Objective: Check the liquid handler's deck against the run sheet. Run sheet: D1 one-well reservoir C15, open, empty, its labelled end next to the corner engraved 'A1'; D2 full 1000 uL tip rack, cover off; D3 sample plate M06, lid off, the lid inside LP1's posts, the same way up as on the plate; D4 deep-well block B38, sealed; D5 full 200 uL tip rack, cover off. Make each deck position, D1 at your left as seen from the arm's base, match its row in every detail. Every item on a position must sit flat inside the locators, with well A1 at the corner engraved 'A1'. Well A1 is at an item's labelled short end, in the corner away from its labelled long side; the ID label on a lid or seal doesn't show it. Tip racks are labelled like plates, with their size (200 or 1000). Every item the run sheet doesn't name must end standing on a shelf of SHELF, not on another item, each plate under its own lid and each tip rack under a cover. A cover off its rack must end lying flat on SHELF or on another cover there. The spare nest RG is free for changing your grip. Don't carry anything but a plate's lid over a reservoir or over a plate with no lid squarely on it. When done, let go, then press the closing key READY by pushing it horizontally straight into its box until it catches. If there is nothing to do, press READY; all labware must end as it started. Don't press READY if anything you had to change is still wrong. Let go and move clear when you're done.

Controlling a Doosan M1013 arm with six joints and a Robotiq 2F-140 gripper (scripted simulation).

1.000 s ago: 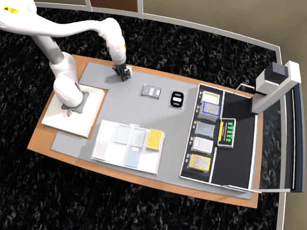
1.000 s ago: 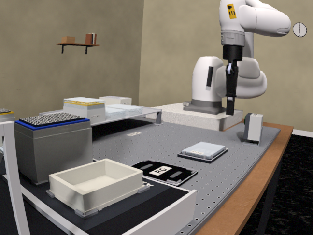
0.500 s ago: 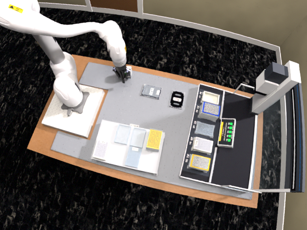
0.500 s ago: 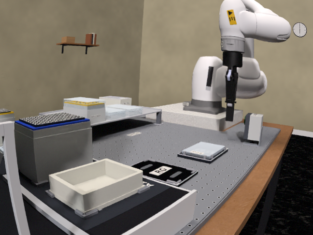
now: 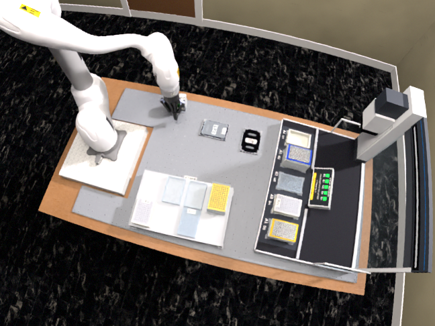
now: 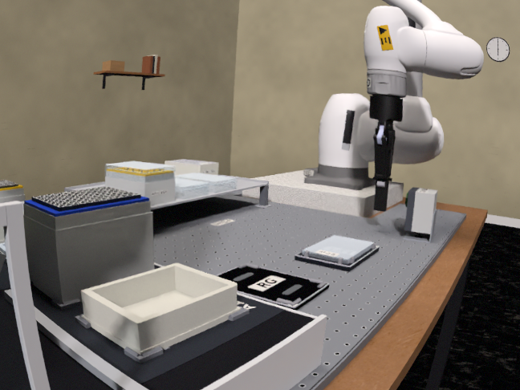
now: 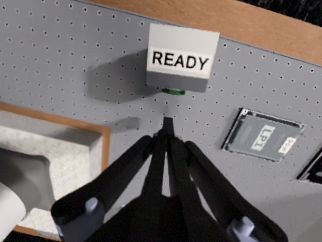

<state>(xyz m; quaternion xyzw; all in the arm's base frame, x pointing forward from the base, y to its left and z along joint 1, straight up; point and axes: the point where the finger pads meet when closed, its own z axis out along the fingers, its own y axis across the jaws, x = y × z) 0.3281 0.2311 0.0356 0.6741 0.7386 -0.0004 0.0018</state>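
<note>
My gripper is now 1 cm past the ready key box, 8 cm to the right of it and 1 cm above it. Round my hand: shelf (16 cm ahead, 47 cm to the right, 2 cm below); then lid (22 cm ahead, 7 cm below); then RG nest (42 cm ahead, 2 cm to the right, 8 cm below).
</note>
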